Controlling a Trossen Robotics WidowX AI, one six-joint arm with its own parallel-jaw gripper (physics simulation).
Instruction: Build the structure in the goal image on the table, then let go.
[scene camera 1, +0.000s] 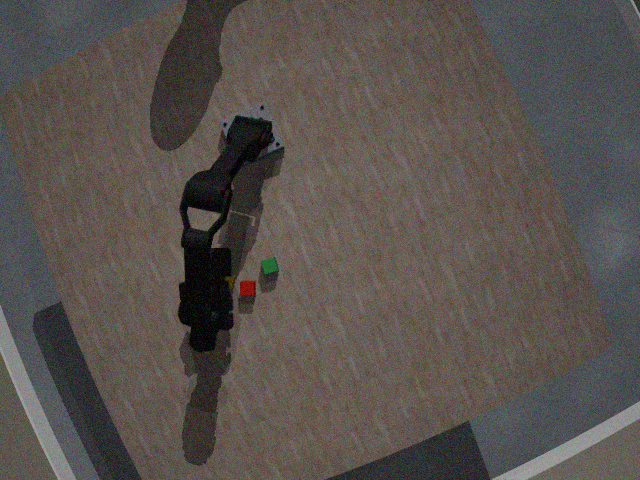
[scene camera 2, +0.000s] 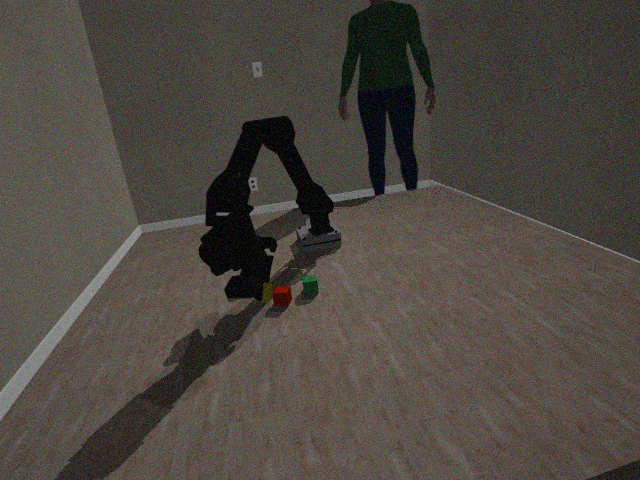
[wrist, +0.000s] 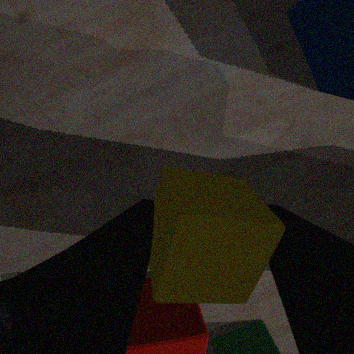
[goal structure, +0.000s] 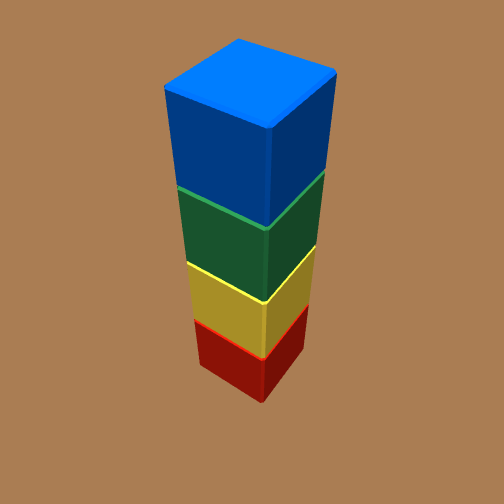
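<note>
My gripper (scene camera 2: 258, 294) (wrist: 208, 213) is shut on a yellow cube (scene camera 1: 230, 280) (scene camera 2: 267, 292) (wrist: 215, 250), with a black finger against each side of it in the wrist view. The yellow cube is low, at or near the floor; any small gap below it cannot be told. A red cube (scene camera 1: 247, 288) (scene camera 2: 282, 296) (wrist: 172, 317) stands close beside the yellow one. A green cube (scene camera 1: 269, 266) (scene camera 2: 310, 285) (wrist: 245, 337) stands apart from the red one, nearer the arm's base. Part of a blue cube (wrist: 327, 50) shows at the wrist view's top right; the arm hides it in the scene views.
The arm's grey base plate (scene camera 1: 262, 109) (scene camera 2: 320, 241) is on the wood-patterned surface. A thin pale corner mark (scene camera 1: 242, 214) lies between base and cubes. A standing person (scene camera 2: 386, 51) is by the back wall. Dark shadows cross the surface.
</note>
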